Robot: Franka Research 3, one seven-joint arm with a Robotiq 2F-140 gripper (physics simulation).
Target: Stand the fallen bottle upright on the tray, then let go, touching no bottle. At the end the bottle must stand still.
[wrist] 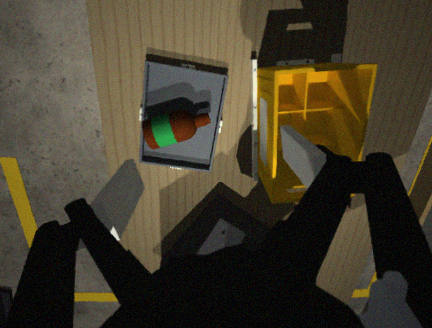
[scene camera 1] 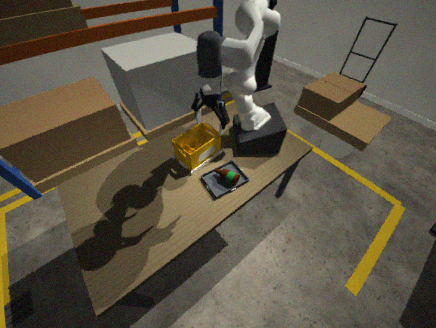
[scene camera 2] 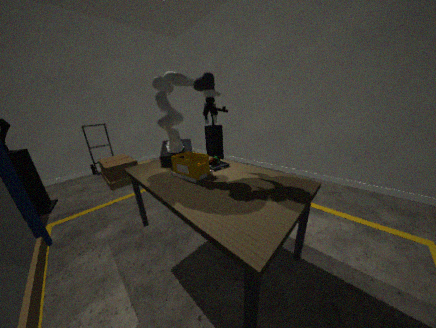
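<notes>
A brown bottle with a green band (scene camera 1: 230, 176) (wrist: 165, 130) lies on its side in the grey tray (scene camera 1: 212, 192) (wrist: 200, 152). In the wrist view its base is at the tray's left rim and its neck points right, towards the yellow crate. In the scene camera 2 view the bottle is small and partly hidden behind the crate, and the tray (scene camera 2: 223, 165) shows in part. My gripper (scene camera 1: 210, 123) (scene camera 2: 211, 121) (wrist: 209, 158) is open and empty, high above the table, with its fingers pointing down. It is over the crate side, apart from the bottle.
The yellow crate (scene camera 1: 202, 153) (scene camera 2: 191, 166) (wrist: 268, 180) with inner dividers stands beside the tray on the wooden table (scene camera 1: 150, 245) (scene camera 2: 240, 220). The robot's dark base block (scene camera 1: 260, 142) stands at the table's end. Large cardboard boxes (scene camera 1: 60, 117) and a grey box (scene camera 1: 155, 75) are beyond the far edge.
</notes>
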